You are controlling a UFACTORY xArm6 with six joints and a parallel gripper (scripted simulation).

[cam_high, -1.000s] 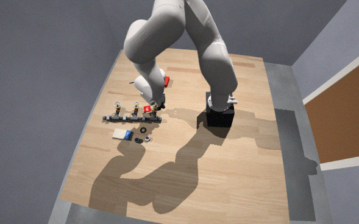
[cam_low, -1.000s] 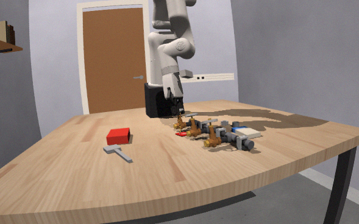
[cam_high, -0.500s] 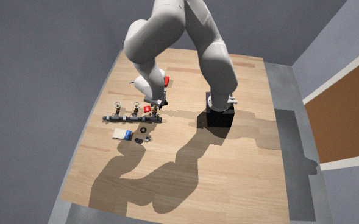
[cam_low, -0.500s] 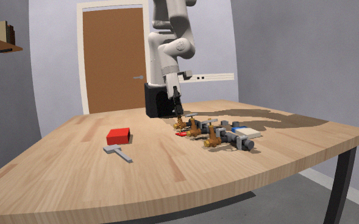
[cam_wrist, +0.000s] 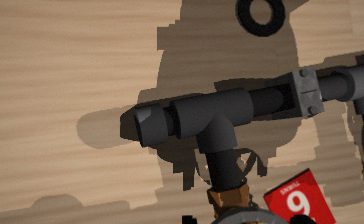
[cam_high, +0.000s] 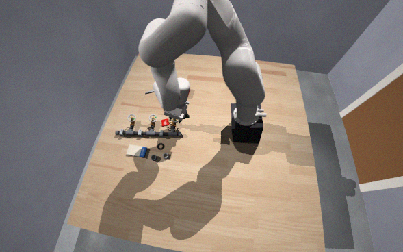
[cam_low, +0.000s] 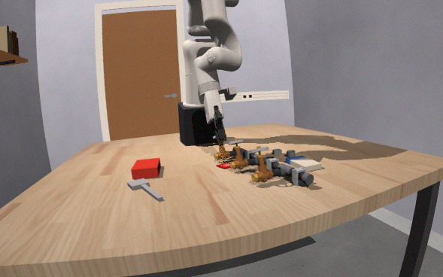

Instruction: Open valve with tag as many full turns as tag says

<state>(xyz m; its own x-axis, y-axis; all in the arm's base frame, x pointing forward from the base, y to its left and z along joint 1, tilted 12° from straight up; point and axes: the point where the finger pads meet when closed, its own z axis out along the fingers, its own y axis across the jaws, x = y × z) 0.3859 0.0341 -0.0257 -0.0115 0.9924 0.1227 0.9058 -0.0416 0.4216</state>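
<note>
Right now the red tag is 80 mm ahead of my hand, 10 mm to the right of it and 80 mm below it. From my hand the other things lie so: grey hammer-like tool 210 mm ahead, 240 mm to the right, 80 mm below; then grey box 190 mm ahead, 210 mm to the left, 70 mm below; then red box 50 mm ahead, 250 mm to the right, 70 mm below.
</note>
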